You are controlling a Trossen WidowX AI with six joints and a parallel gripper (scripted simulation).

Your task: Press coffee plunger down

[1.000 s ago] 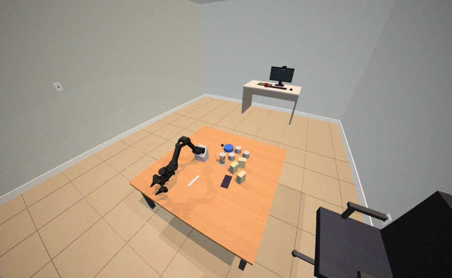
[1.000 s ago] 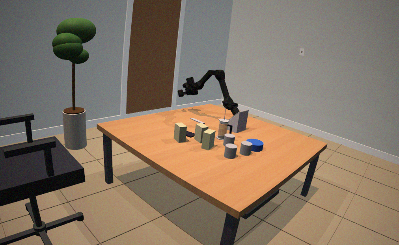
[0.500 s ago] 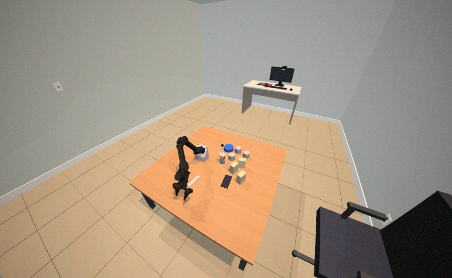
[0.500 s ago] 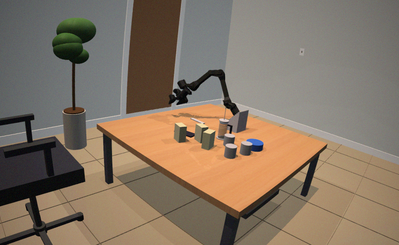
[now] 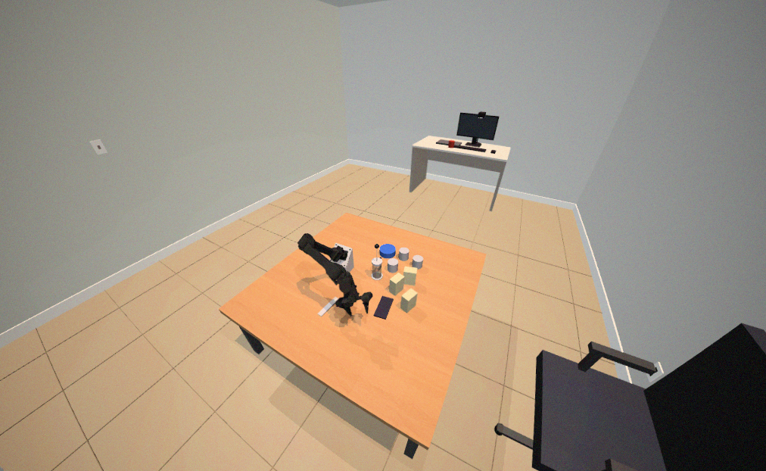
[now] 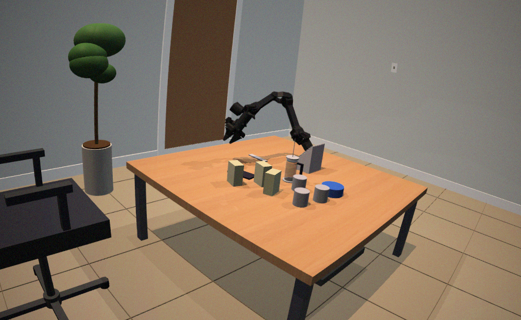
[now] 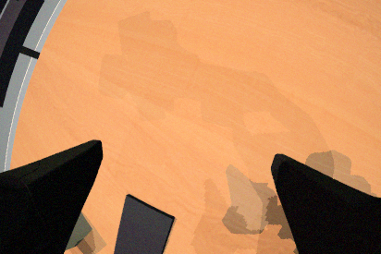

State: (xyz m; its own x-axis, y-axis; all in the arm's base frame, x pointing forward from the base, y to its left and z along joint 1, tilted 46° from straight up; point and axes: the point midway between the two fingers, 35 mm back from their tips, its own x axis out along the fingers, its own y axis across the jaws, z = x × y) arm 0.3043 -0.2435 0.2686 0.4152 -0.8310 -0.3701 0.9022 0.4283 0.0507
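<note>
My gripper tip is now 8 cm past the coffee press and 42 cm to the right of it. From my gripper tip the other things lie so: dark flat tablet: 6 cm ahead, 18 cm to the left, 12 cm below; then blue disc: 11 cm behind, 65 cm to the left, 11 cm below.
</note>
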